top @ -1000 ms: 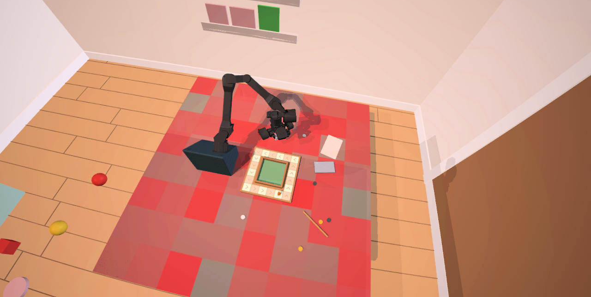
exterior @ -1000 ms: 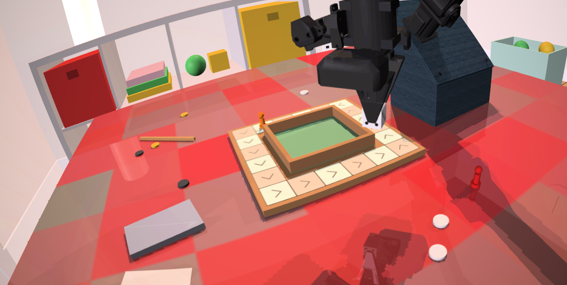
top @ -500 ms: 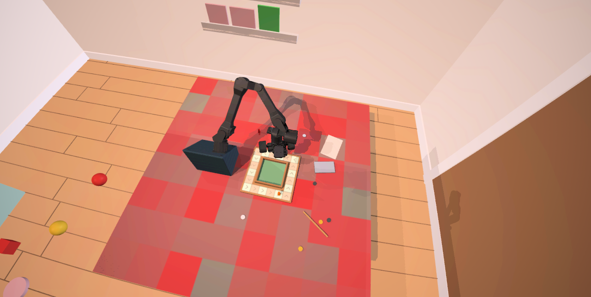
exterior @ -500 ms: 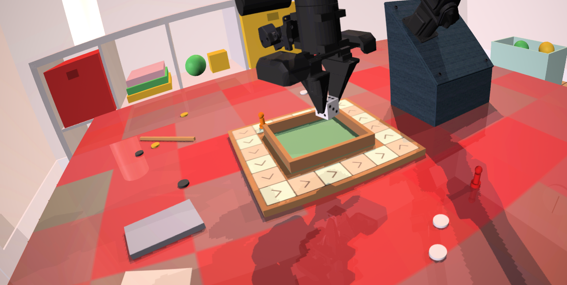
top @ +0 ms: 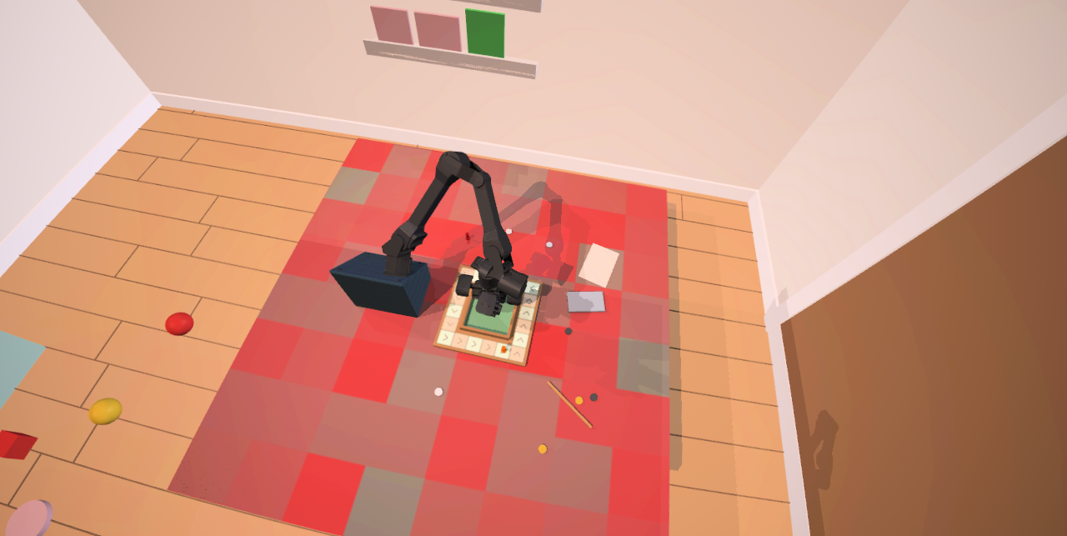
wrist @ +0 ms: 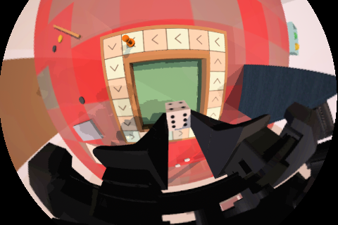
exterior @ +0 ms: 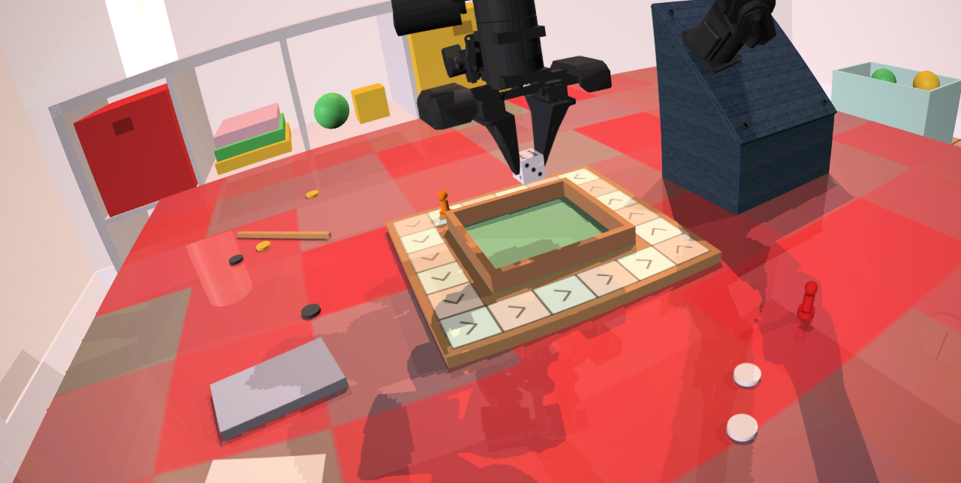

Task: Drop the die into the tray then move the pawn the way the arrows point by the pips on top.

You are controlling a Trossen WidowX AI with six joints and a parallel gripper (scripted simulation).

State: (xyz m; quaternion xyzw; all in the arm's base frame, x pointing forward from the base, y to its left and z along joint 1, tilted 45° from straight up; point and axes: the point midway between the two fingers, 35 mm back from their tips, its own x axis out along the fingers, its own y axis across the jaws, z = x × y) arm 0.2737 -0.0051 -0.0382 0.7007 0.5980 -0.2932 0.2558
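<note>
Right now the orange pawn is 5 cm ahead of my gripper tip, 12 cm to the right of it and 6 cm below it. The rest, counted from my gripper tip: white die (right at my gripper tip); then red pawn (11 cm behind, 27 cm to the left, 7 cm below); then green dice tray (8 cm below).
</note>
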